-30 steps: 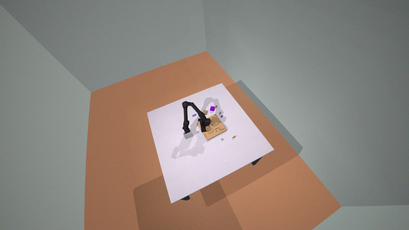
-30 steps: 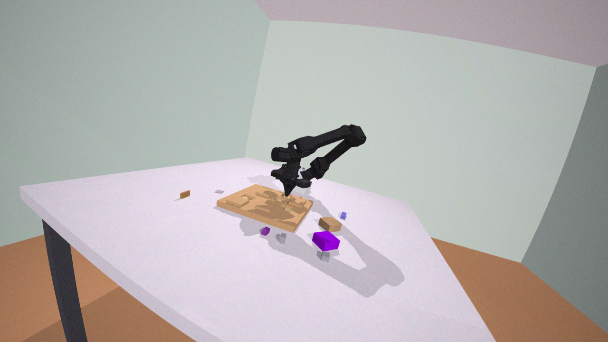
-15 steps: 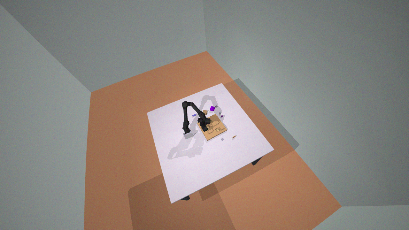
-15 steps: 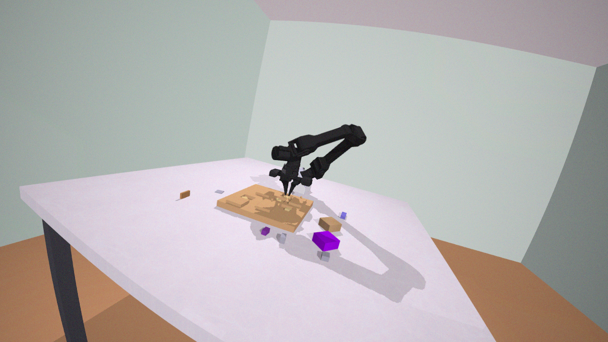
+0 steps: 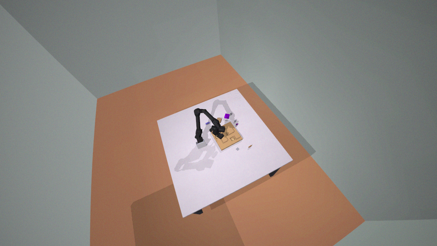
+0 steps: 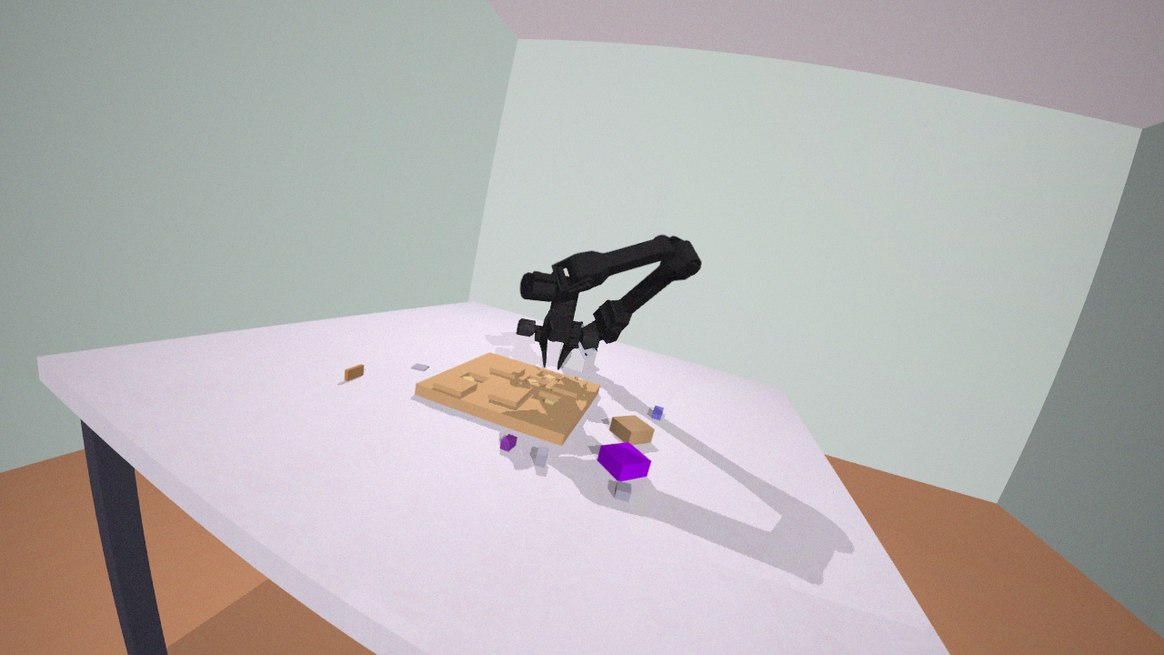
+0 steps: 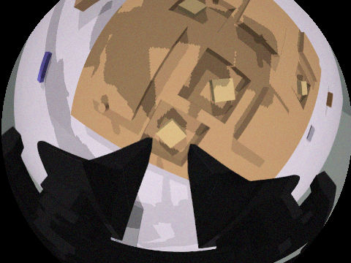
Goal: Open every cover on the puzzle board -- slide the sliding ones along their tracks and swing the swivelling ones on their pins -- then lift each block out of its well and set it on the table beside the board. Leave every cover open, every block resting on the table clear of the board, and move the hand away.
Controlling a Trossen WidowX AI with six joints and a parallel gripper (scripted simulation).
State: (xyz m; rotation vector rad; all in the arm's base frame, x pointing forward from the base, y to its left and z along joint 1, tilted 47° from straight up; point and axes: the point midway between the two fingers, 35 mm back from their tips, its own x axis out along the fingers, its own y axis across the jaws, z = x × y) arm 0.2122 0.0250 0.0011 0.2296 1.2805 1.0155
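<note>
My gripper tip is now 10 cm short of the brown box, 24 cm to the right of it and 3 cm above it. From my gripper tip the other things lie so: grey tile (18 cm ahead, 23 cm to the right, 4 cm below); then blue piece (5 cm behind, 26 cm to the left, 3 cm below); then small purple cube (30 cm ahead, 9 cm to the left, 3 cm below).
</note>
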